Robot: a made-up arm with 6 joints. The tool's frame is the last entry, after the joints.
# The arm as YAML. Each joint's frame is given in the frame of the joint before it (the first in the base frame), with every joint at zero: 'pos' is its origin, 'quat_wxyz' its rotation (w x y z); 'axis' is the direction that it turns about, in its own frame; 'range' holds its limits. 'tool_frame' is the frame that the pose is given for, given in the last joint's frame.
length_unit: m
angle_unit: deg
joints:
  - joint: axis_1
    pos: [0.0, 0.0, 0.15]
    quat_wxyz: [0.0, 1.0, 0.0, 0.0]
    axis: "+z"
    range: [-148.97, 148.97]
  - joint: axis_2
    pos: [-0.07, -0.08, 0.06]
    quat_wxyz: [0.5, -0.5, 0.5, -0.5]
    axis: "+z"
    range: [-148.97, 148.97]
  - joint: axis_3
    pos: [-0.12, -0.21, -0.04]
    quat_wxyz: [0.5, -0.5, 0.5, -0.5]
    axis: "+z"
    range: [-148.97, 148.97]
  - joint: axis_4
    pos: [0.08, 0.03, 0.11]
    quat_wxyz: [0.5, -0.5, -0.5, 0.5]
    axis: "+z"
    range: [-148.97, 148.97]
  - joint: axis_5
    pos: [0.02, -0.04, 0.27]
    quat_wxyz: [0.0, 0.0, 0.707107, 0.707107]
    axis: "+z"
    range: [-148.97, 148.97]
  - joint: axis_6
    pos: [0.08, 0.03, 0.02]
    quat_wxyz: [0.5, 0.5, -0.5, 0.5]
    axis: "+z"
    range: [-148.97, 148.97]
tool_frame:
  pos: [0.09, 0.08, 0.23]
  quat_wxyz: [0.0, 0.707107, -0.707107, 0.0]
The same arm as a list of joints. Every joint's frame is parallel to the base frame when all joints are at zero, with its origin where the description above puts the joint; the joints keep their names.
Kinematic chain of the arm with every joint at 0, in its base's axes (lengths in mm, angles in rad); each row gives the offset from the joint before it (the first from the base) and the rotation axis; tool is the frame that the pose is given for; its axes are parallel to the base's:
axis_1: xyz 0 0 150 axis -z
axis_2: xyz -70 80 -60 axis +x
axis_3: xyz -40 -120 -210 axis +y
axis_4: xyz -30 110 -80 axis +z
axis_5: xyz -20 40 270 axis -y
axis_6: xyz 80 -20 30 axis -z
tool: xyz -80 -90 -230
Joint limits (rad, base to tool): -2.6..2.6 -2.6..2.6 -2.6..2.6 -2.6..2.6 -2.6..2.6 -2.6..2.6

